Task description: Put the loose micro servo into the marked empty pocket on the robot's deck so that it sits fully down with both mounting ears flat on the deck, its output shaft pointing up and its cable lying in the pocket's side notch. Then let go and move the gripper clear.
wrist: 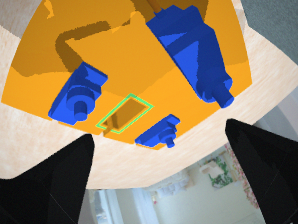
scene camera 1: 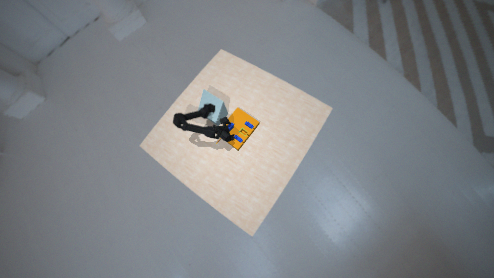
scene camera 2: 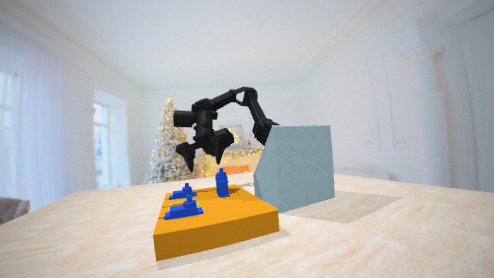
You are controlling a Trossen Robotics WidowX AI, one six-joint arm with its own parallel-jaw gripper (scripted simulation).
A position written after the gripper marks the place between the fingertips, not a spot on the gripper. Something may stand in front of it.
The gripper [scene camera 2: 204,168] is open, with nothing in its grasp.
The gripper also shows in the wrist view [wrist: 160,133].
